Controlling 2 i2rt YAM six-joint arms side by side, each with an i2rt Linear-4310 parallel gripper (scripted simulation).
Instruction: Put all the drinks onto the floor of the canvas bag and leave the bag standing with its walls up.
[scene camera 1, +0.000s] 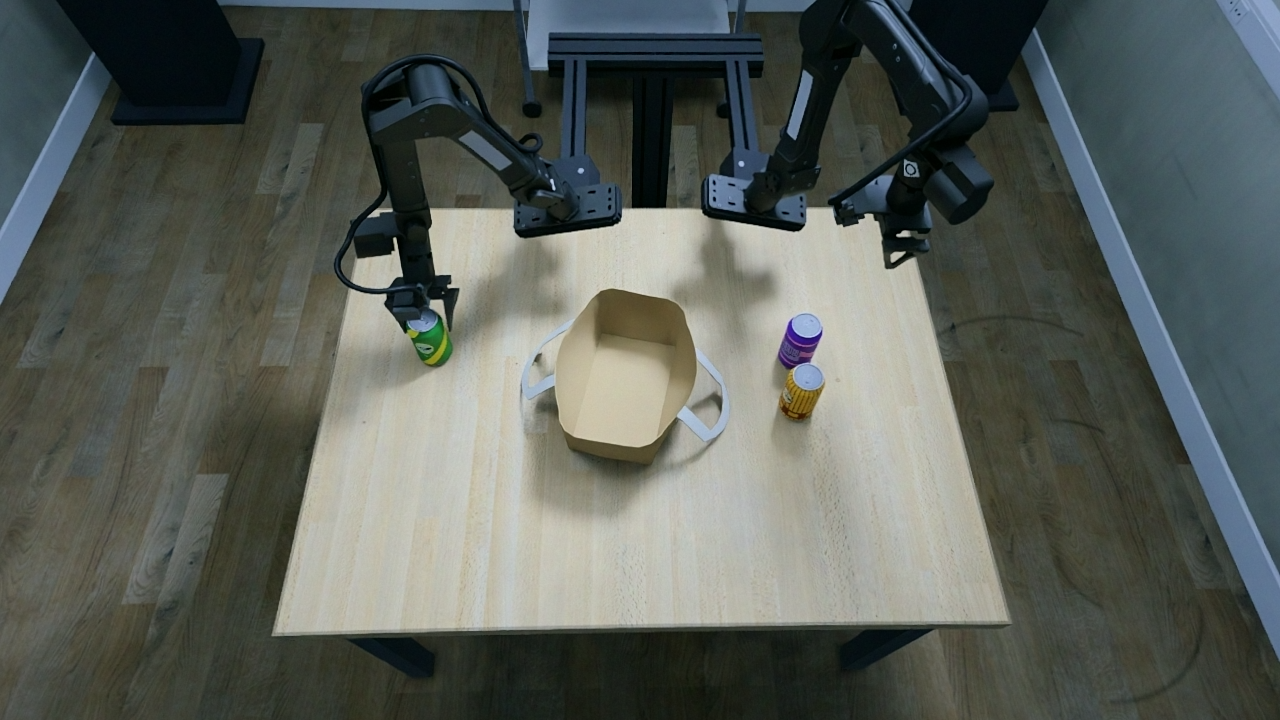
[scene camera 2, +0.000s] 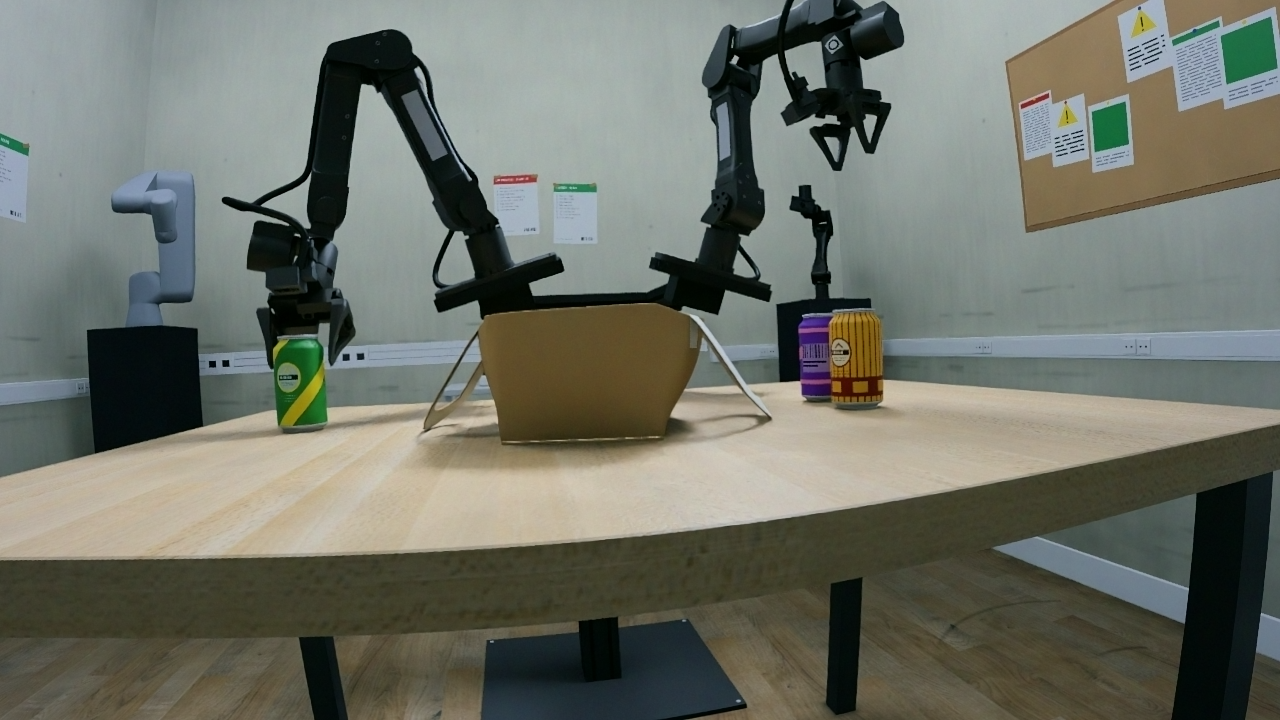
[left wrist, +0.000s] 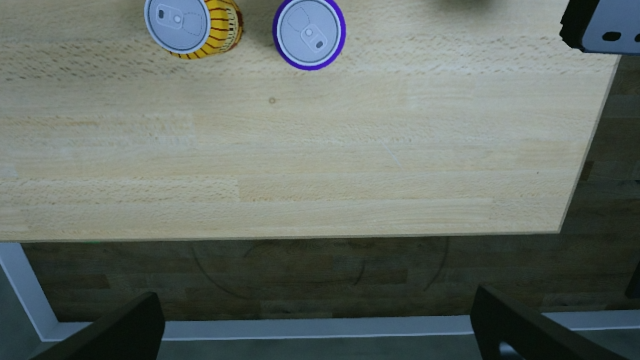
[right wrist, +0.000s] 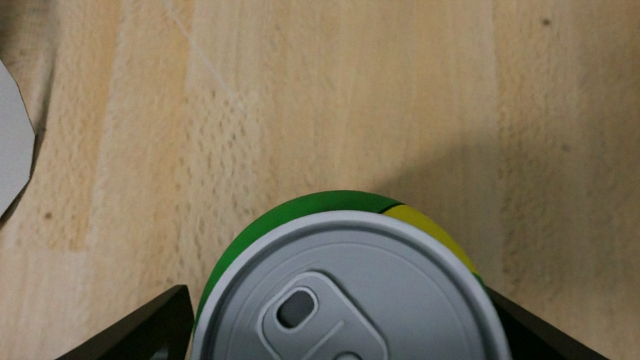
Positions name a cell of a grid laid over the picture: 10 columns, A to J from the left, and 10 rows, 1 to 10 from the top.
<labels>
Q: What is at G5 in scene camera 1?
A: A purple can.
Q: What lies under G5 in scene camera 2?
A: A purple can.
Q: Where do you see my left gripper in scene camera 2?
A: At G3
</labels>
